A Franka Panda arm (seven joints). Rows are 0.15 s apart.
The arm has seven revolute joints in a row. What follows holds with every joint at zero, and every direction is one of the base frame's. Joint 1 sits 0.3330 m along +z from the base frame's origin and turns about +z. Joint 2 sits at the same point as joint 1 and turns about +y. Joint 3 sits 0.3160 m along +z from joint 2 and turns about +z. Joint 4 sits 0.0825 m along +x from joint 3 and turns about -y. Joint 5 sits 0.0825 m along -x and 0.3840 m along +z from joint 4 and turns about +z. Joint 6 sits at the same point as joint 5 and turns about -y. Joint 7 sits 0.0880 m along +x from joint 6 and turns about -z. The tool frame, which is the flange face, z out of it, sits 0.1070 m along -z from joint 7; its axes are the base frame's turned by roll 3.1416, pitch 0.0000 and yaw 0.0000 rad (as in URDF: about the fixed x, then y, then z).
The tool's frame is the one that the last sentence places.
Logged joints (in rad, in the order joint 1, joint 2, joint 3, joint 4, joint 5, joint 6, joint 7), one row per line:
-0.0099 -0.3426 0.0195 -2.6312 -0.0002 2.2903 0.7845
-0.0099 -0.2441 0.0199 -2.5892 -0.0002 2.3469 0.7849
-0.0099 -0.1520 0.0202 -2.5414 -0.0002 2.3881 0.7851
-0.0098 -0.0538 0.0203 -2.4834 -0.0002 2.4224 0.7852
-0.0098 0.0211 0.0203 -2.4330 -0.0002 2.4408 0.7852
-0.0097 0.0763 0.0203 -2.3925 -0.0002 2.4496 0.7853
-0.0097 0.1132 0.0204 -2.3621 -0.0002 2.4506 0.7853
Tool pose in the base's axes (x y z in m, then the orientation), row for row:
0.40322 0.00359 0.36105 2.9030 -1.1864 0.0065
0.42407 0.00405 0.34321 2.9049 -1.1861 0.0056
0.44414 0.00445 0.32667 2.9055 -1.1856 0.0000
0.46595 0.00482 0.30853 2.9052 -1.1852 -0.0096
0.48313 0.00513 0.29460 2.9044 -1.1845 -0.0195
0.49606 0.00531 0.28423 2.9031 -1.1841 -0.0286
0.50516 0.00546 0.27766 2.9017 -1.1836 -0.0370
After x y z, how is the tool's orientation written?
As a rotation vector, in radians.
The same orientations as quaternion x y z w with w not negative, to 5 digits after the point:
0.92567 -0.37831 0.00207 0.00276
0.92580 -0.37801 0.00178 0.00193
0.92588 -0.37781 0.00000 0.00175
0.92591 -0.37773 -0.00306 0.00196
0.92594 -0.37762 -0.00622 0.00244
0.92590 -0.37765 -0.00912 0.00308
0.92586 -0.37766 -0.01181 0.00378

